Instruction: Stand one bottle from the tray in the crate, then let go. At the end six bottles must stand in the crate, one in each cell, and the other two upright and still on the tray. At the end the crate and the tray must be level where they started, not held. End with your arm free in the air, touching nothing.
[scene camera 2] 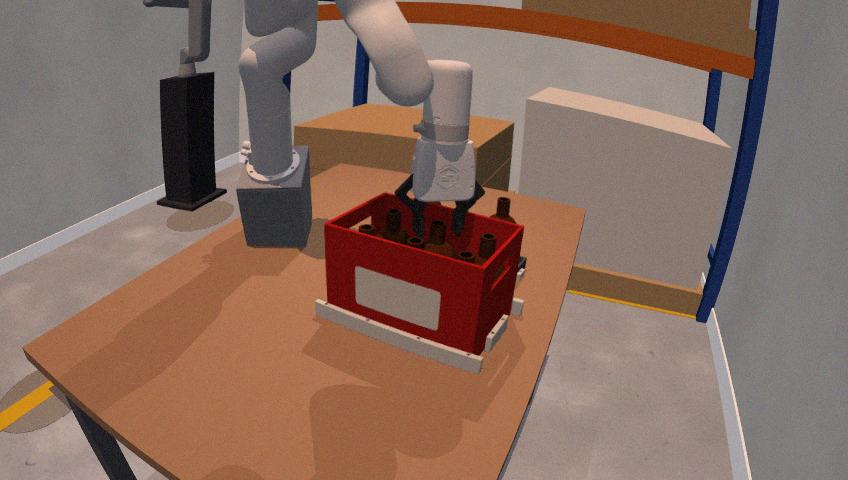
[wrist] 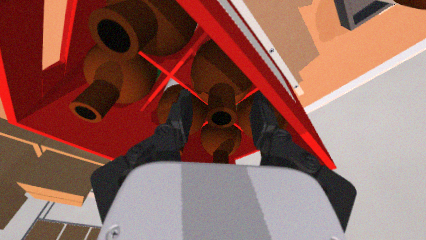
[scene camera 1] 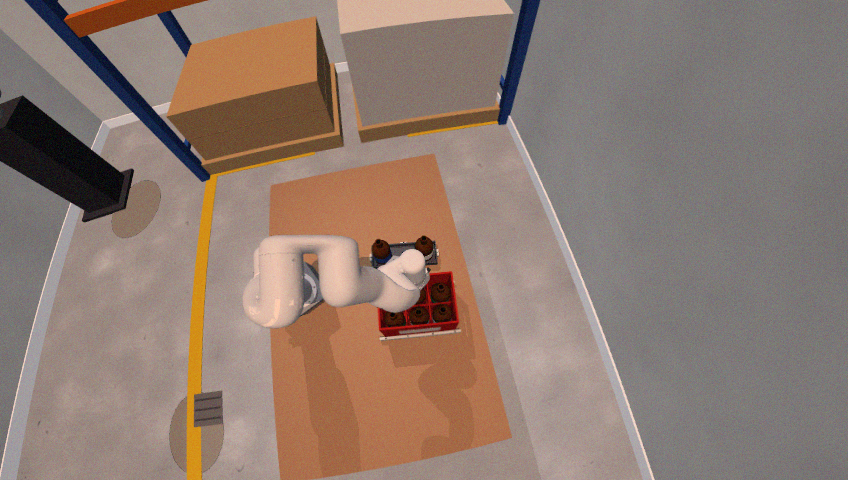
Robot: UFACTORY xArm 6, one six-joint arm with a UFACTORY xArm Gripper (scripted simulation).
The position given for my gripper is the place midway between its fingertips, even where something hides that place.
In view: my gripper point(scene camera 2: 437, 234) and a red crate point(scene camera 2: 452, 302).
The red crate shows as well in the wrist view point(wrist: 49, 91). My gripper also shows in the wrist view point(wrist: 221, 102).
